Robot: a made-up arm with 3 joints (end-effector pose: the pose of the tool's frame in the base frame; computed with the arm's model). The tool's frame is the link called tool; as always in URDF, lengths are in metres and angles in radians. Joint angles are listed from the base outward.
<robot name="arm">
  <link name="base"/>
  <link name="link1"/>
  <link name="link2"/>
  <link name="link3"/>
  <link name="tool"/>
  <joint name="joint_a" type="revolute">
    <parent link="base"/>
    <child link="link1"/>
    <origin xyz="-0.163 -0.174 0.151" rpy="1.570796 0 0"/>
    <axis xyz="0 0 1"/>
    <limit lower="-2.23" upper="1.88" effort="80" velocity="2.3"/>
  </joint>
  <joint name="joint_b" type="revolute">
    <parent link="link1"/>
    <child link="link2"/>
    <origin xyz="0.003 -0.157 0.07" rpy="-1.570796 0 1.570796"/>
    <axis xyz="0 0 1"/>
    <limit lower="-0.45" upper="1.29" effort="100" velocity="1.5"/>
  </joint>
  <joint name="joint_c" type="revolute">
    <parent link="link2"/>
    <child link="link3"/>
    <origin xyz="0.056 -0.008 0.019" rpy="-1.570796 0 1.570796"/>
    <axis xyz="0 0 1"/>
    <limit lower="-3" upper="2.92" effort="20" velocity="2.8"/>
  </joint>
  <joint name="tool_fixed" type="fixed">
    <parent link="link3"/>
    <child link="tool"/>
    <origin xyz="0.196 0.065 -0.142" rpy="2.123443 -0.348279 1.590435"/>
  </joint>
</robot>
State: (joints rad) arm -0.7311 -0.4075 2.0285
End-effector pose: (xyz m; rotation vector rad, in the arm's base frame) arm -0.0893 -0.4629 0.0368 -0.5865 2.0626 -1.4365
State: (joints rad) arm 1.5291 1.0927 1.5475
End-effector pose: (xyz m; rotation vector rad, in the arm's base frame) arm -0.1503 -0.0997 0.3321 0.2270 -0.6141 -2.2425
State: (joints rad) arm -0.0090 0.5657 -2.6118
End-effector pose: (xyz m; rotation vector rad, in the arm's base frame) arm -0.3333 -0.2597 0.2400 -0.9121 -0.5011 2.8158
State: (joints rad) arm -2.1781 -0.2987 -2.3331
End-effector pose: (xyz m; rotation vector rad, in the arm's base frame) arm -0.0442 -0.3943 0.3152 1.2506 0.1145 1.4115
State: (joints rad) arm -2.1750 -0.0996 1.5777
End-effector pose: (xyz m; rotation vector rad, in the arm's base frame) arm -0.2382 -0.3377 -0.0153 1.6539 -2.3966 0.2264
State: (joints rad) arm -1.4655 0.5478 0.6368
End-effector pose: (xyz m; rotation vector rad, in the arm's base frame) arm -0.1924 -0.0462 -0.0058 -1.6474 1.6515 0.5462
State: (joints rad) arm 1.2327 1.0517 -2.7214
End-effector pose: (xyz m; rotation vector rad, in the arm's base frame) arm -0.2905 -0.1517 0.0312 -2.4358 0.2028 1.9671
